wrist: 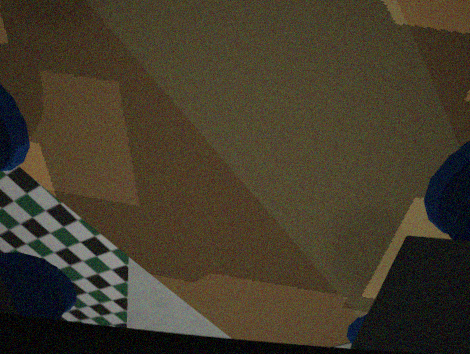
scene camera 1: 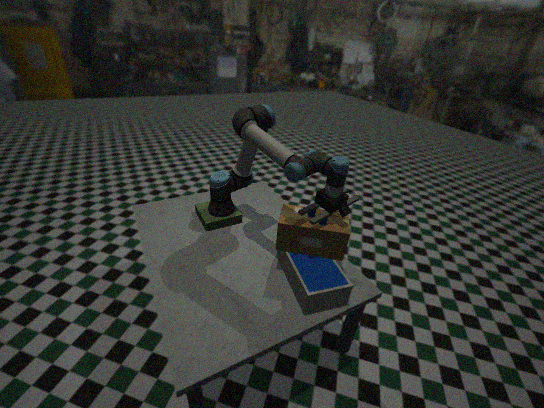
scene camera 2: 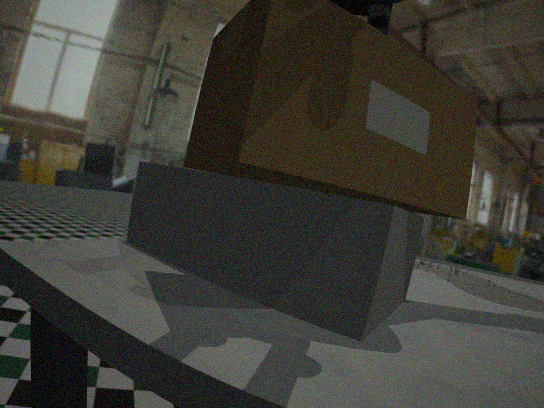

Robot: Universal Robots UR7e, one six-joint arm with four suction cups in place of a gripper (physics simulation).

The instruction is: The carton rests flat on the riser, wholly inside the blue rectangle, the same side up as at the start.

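Places are measured from the arm's base along level axes (x ahead, y left, z up), in centimetres.
Where they show: hand at its tool point: (wrist: pixel 211 238) (scene camera 2: pixel 346 35); arm's base at its link origin: (scene camera 1: pixel 221 209).
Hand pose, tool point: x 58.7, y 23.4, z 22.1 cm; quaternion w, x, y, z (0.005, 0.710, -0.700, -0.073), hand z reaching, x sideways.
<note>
Things, the pixels of their centre, and the offset from my tool point. Level surfaces: height alone.
- brown carton at the middle of its body: (wrist: pixel 372 171) (scene camera 2: pixel 349 125) (scene camera 1: pixel 312 231) dx -1.1, dy -7.3, dz -7.6 cm
- grey riser at the middle of its body: (scene camera 2: pixel 269 231) (scene camera 1: pixel 310 269) dx +7.0, dy -13.4, dz -21.7 cm
- blue rectangle at the middle of its body: (scene camera 1: pixel 312 259) dx +7.0, dy -13.4, dz -15.7 cm
- grey table at its surface level: dz -27.7 cm
The brown carton (scene camera 1: pixel 312 241) (scene camera 2: pixel 300 130) (wrist: pixel 240 220) hangs upright under my suction gripper (scene camera 1: pixel 320 216) (scene camera 2: pixel 379 17), whose blue cups sit on its top. A pale label shows on its side in scene camera 2. My gripper is shut on the carton. The carton is very low over the far part of the grey riser (scene camera 1: pixel 327 301) (scene camera 2: pixel 250 245), and one end reaches out past the riser's edge. A thin dark strip of its underside shows in scene camera 2; contact cannot be told. The blue rectangle (scene camera 1: pixel 320 274) shows at the near part; its far part is hidden behind the carton.
The riser stands on the grey table (scene camera 1: pixel 215 345) (scene camera 2: pixel 400 375) near its right corner. The arm's base stands on a green block (scene camera 1: pixel 232 220) at the back left of the table. Checkered floor (scene camera 1: pixel 90 300) (wrist: pixel 65 255) surrounds the table.
</note>
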